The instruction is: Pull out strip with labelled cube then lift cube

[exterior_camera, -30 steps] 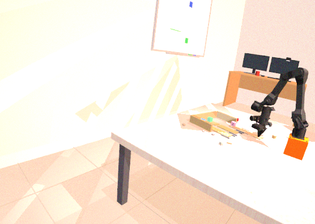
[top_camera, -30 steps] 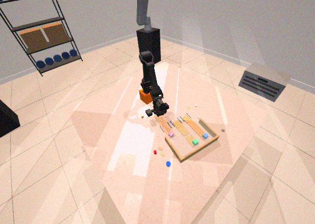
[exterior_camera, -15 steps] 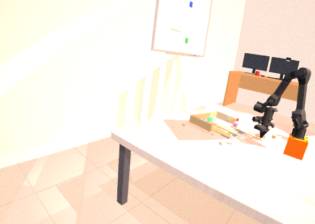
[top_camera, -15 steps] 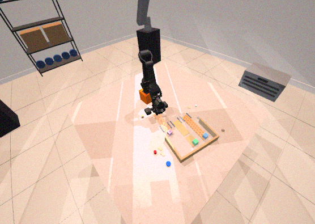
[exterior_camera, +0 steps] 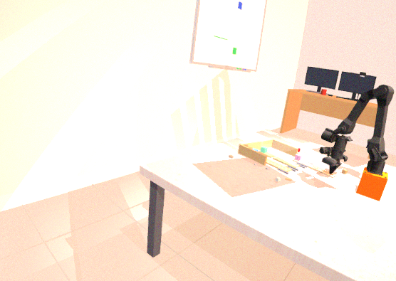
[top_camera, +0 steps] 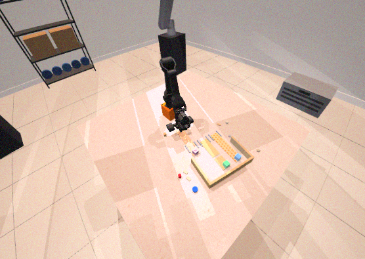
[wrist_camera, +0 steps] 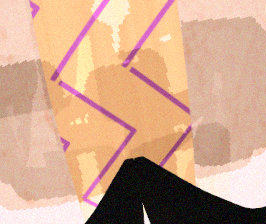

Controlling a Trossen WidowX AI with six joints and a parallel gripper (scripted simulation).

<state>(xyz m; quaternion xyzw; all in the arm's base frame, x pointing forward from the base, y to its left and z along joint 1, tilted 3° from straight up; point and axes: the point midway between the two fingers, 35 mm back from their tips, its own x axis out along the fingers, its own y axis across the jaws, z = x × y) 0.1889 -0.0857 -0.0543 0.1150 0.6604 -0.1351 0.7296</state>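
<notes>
Right now the strip is 90 mm ahead of my gripper tip and 30 mm to the right of it. Also, from my gripper tip: red piece (260 mm to the right, 230 mm ahead, 10 mm above); then blue disc (340 mm ahead, 260 mm to the right).
</notes>
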